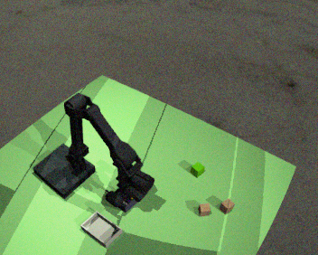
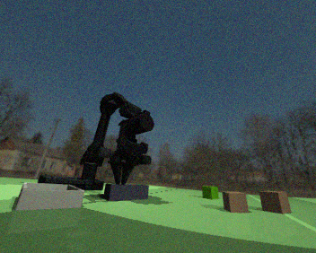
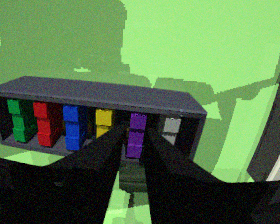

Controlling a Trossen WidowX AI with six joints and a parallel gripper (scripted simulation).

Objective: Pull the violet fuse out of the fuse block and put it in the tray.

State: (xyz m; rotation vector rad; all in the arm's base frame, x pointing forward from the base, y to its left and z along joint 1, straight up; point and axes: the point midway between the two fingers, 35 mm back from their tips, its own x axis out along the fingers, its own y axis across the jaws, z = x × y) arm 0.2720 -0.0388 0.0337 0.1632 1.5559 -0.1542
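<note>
My gripper tip is now 10 mm above the violet fuse. The rest, counted from my gripper tip: grey tray: 20 mm behind, 170 mm to the right, 30 mm below.
</note>
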